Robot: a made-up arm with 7 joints.
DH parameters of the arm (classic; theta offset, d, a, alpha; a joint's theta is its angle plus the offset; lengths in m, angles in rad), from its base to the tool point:
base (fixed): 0 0.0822 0 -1.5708
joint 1: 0 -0.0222 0.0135 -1.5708
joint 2: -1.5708 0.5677 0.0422 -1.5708
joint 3: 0 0.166 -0.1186 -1.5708
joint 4: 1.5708 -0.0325 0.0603 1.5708
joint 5: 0 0.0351 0.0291 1.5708
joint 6: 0.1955 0 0.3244 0
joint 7: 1.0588 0 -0.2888 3.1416
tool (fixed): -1.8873 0.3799 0 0
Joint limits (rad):
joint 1: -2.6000..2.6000
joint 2: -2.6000..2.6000
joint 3: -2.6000..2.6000
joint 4: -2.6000..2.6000
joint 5: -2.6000..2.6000
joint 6: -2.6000..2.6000
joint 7: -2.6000..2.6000
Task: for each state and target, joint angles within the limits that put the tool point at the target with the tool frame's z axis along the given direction. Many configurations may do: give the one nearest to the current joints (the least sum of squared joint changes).
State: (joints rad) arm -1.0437 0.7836 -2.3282 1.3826 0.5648 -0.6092 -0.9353
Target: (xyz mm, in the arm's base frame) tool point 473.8 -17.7 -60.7 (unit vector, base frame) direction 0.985 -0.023 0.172
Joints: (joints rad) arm -0.2935 1.5606 -1.4944 1.4032 0.1997 -0.7038 -1.6901
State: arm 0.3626 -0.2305 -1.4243 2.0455 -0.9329 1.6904 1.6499
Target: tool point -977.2 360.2 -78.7 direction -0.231 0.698 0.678
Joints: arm 1.0031 -0.5481 -2.2100 1.2564 -0.8396 2.4674 2.0488
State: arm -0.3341 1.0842 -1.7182 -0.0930 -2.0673 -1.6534 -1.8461
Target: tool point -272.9 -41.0 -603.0 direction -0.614 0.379 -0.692
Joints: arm 0.0116 1.0509 -1.5683 -0.8368 -1.9171 -1.9687 -1.5139
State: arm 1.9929 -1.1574 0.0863 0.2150 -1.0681 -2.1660 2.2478
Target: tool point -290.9 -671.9 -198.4 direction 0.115 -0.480 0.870
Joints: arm 1.2369 -0.5943 -0.0313 -0.0316 -1.1650 -2.0126 2.2667
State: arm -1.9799 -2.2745 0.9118 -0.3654 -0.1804 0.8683 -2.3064
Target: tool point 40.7 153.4 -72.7 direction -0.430 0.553 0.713
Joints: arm -1.3047 -2.4258 0.9497 -0.3700 -0.0761 0.6522 -2.6000
